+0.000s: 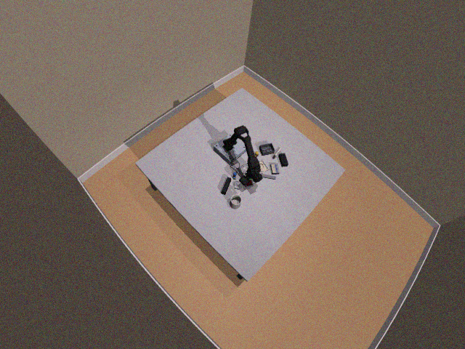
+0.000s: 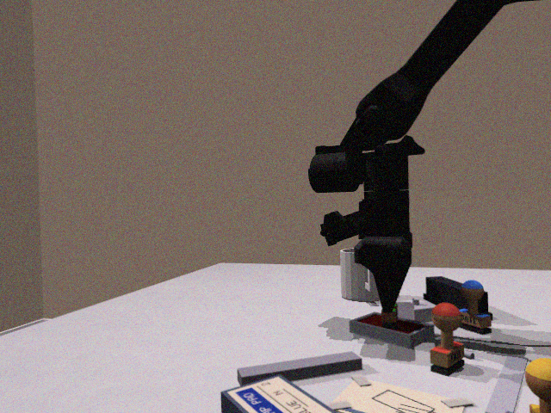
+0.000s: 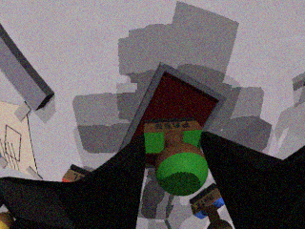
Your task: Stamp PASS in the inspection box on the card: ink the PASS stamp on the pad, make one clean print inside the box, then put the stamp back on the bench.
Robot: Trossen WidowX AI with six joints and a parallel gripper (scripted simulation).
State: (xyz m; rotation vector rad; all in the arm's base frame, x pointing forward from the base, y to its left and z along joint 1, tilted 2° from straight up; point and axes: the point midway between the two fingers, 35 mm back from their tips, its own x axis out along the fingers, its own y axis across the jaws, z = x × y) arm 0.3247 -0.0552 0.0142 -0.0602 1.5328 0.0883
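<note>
The green-knobbed stamp lies right at my gripper tip. The rest, counted from my gripper tip: ink pad 3 cm below; blue-knobbed stamp 10 cm behind, 6 cm to the right, 2 cm below; red-knobbed stamp 9 cm to the left, 7 cm behind, 1 cm below.
</note>
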